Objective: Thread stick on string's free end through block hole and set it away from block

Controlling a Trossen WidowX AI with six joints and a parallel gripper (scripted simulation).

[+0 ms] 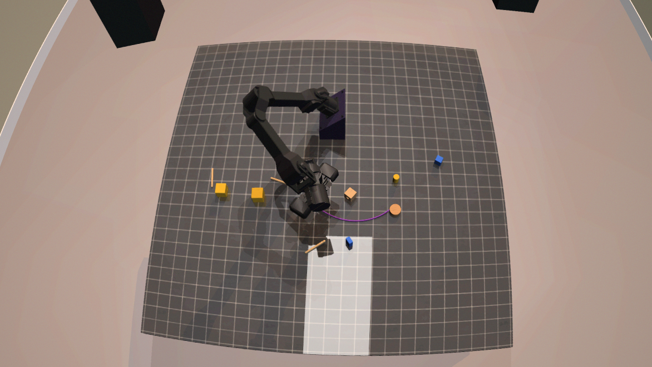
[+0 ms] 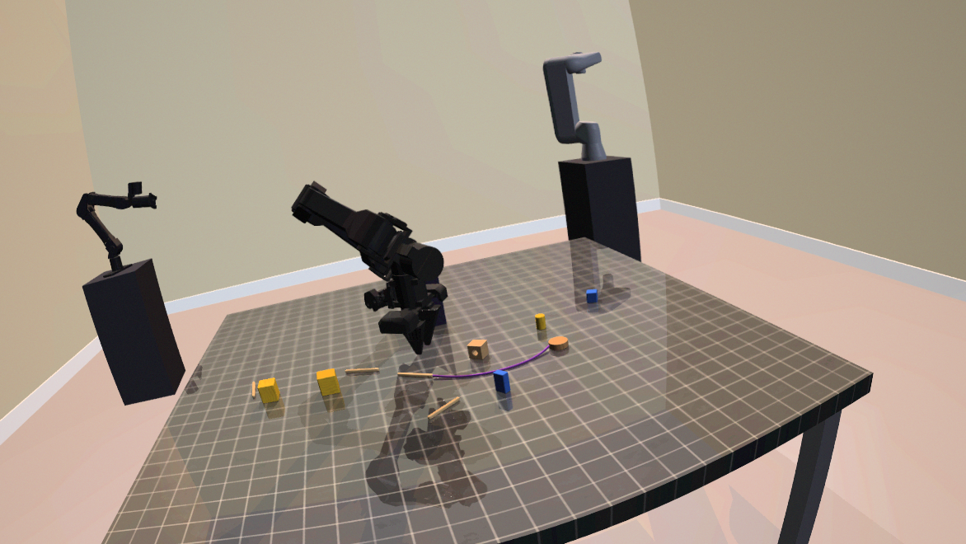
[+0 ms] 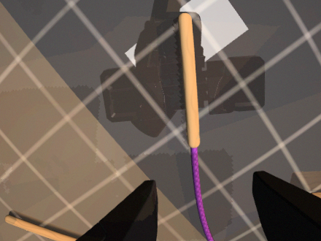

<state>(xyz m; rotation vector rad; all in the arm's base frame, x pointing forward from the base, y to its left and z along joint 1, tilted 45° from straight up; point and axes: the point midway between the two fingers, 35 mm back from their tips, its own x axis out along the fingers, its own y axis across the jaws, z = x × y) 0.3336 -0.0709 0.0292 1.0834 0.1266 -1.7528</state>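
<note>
Now: the thin stick 1 cm behind my gripper tip, 1 cm to the right of it and 6 cm below it. The rest, counted from my gripper tip: wooden block: 3 cm behind, 11 cm to the left, 4 cm below; then round wooden button: 3 cm ahead, 26 cm to the left, 5 cm below; then blue block: 13 cm ahead, 10 cm to the left, 4 cm below.
</note>
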